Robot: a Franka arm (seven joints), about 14 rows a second.
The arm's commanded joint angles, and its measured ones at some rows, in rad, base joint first. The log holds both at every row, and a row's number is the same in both.
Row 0, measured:
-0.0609, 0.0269, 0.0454, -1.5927, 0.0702, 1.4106, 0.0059
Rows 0 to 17, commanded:
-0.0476, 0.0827, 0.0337, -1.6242, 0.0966, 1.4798, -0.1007
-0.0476, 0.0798, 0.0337, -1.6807, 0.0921, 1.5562, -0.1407
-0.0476, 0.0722, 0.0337, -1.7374, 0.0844, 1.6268, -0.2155
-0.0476, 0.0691, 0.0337, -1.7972, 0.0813, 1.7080, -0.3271
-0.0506, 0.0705, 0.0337, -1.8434, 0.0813, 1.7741, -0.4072
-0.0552, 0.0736, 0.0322, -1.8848, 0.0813, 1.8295, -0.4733
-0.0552, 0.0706, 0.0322, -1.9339, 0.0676, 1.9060, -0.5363
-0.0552, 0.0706, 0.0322, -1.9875, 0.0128, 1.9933, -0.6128
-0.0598, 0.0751, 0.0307, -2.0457, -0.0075, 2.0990, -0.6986
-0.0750, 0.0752, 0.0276, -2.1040, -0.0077, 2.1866, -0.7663
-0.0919, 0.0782, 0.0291, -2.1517, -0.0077, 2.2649, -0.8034
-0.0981, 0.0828, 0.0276, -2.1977, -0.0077, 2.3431, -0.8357
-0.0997, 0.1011, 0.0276, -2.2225, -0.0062, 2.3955, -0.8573
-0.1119, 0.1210, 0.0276, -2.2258, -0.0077, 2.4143, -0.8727
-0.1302, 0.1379, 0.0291, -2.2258, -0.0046, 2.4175, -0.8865
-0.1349, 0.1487, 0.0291, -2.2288, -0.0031, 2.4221, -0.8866
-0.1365, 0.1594, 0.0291, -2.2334, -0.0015, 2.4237, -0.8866
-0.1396, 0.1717, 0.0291, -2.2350, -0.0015, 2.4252, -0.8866
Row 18, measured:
-0.1278, 0.1568, 0.0238, -2.2287, 0.0016, 2.4054, -0.8683
